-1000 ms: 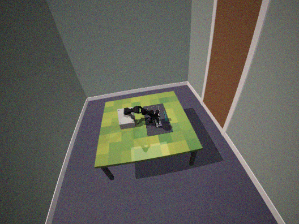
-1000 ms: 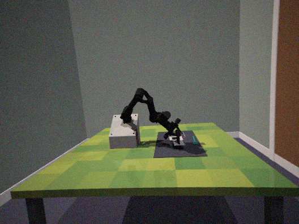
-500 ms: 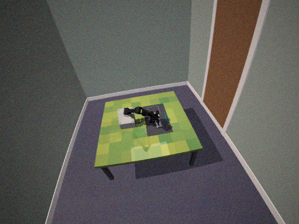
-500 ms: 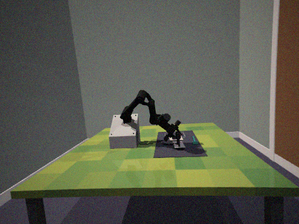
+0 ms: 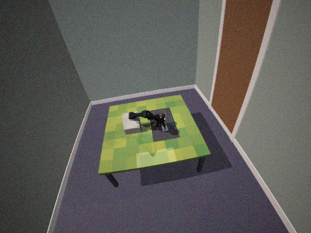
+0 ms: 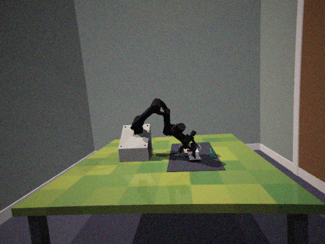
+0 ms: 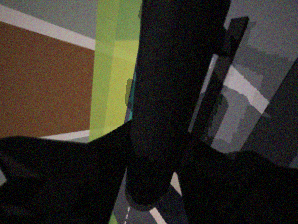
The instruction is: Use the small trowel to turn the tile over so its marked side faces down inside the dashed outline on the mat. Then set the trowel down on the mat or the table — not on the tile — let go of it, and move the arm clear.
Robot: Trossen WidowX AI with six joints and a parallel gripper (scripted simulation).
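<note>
Now: the dark mat 30 mm behind my gripper tip, 70 mm to the left of it and 80 mm below it. From my gripper tip the other things lie so: cream tile 30 mm behind, 130 mm to the left, 50 mm below; teal trowel 110 mm ahead, 40 mm to the left, 50 mm below.
</note>
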